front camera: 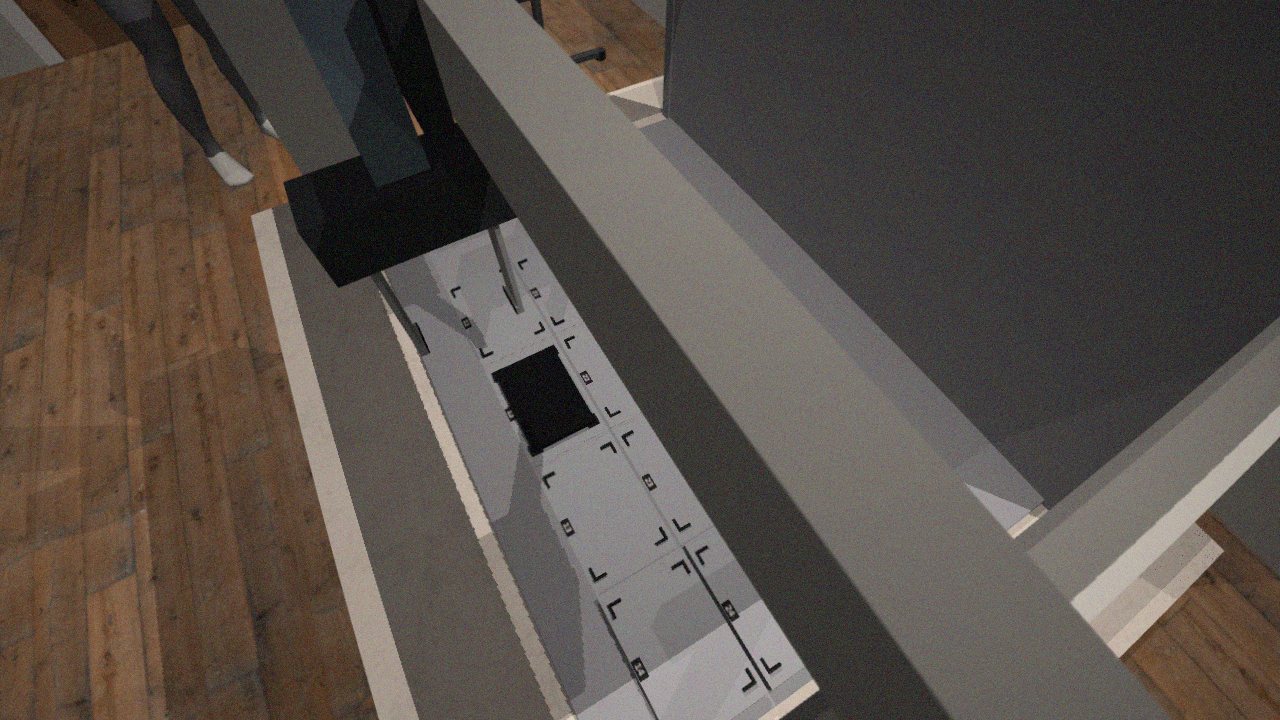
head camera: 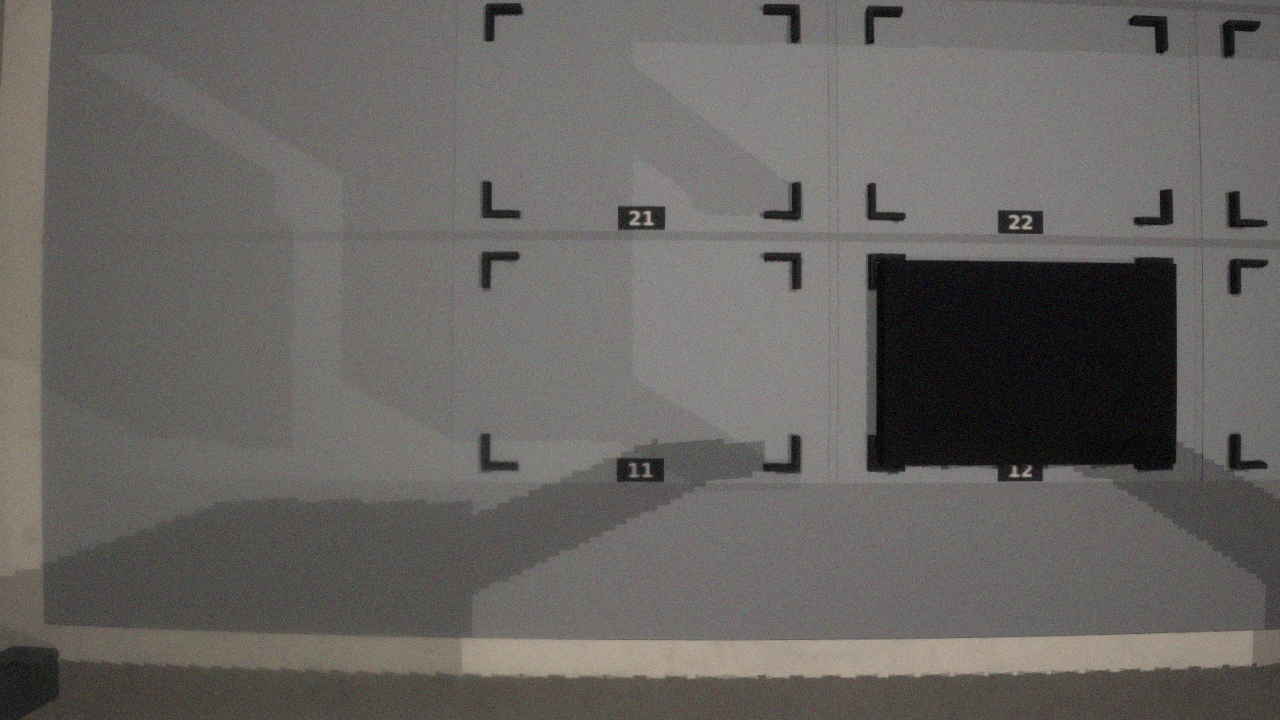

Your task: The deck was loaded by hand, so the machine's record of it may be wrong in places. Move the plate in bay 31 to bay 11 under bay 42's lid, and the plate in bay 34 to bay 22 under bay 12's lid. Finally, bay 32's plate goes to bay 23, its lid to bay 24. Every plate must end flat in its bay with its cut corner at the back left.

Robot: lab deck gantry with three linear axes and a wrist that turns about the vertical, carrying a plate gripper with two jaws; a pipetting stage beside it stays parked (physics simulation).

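Where they show: gripper, between the fingertips: [front camera: 468, 321]; robot's base, origin of its link: [front camera: 453, 291] [head camera: 490, 461].
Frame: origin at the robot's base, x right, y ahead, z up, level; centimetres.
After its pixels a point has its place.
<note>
My gripper [front camera: 469, 325] {x 0.2, y 19.4, z 15.9 cm} hangs above the far left end of the deck. Its two thin jaws stand wide apart with no plate between them. In the front view they overlap the area of bay 11 [head camera: 554, 358] {x -4.4, y 2.7, z 0.0 cm}, which is bare. A black lidded plate or lid [front camera: 544, 398] {x -4.3, y 23.3, z 0.8 cm} [head camera: 1024, 362] {x -4.3, y 22.4, z 0.8 cm} lies flat in bay 12; its cut corner cannot be made out. Bay 22 [front camera: 601, 386] {x -11.5, y 25.0, z 0.0 cm} [head camera: 1020, 134] {x -14.2, y 22.9, z 0.0 cm} is bare. Bays 23 [front camera: 666, 485] {x -12.0, y 40.6, z 0.0 cm} and 24 [front camera: 750, 617] {x -11.8, y 57.2, z 1.5 cm} show no plate in their visible parts. The plates of bays 31, 32 and 34 and bay 42's lid do not show.
A long grey beam [front camera: 760, 295] crosses the front view and hides the back rows. A dark panel [front camera: 939, 223] {x -49.9, y 35.5, z 19.3 cm} stands behind it. Bay 21 [head camera: 554, 116] {x -14.8, y 2.7, z 0.0 cm} lies behind bay 11. A small dark block [head camera: 26, 680] {x 9.9, y -20.7, z 0.5 cm} shows at the lower left of the head view.
</note>
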